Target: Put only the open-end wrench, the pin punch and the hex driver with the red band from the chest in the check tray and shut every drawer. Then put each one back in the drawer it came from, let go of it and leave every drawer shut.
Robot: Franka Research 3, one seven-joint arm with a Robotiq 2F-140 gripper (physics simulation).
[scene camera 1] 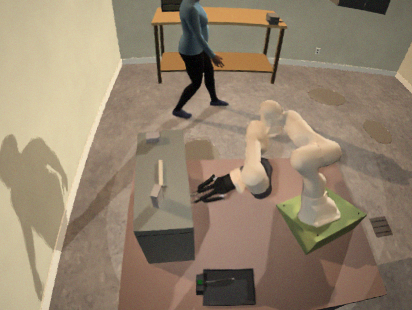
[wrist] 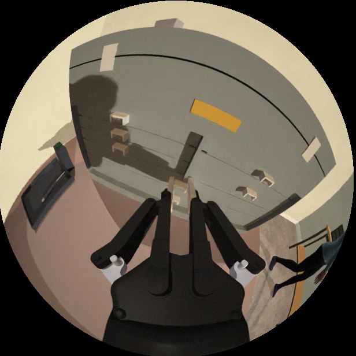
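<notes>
The grey chest [scene camera 1: 167, 246] [wrist: 160, 90] stands in front of the arm; the drawer fronts seen in the wrist view look shut. My gripper [scene camera 1: 196, 194] [wrist: 180, 183] is at the chest front, with its fingers close together on the upper pale drawer handle [wrist: 180, 186] of the middle pair. A lower handle [wrist: 175, 201] is partly hidden by the left finger. The black check tray [scene camera 1: 250, 290] [wrist: 50, 207] holds one thin tool [scene camera 1: 220, 281] [wrist: 53, 187]; its kind is too small to tell. The other task tools do not show.
A small black box with a green light [scene camera 1: 199, 285] [wrist: 62, 156] stands against the tray. More handles [wrist: 120, 118] [wrist: 264, 178] are on the chest front. Blocks [scene camera 1: 156, 195] and a pale bar [scene camera 1: 160, 172] lie on the chest top. A person [scene camera 1: 195, 42] stands by the orange bench [scene camera 1: 235, 16].
</notes>
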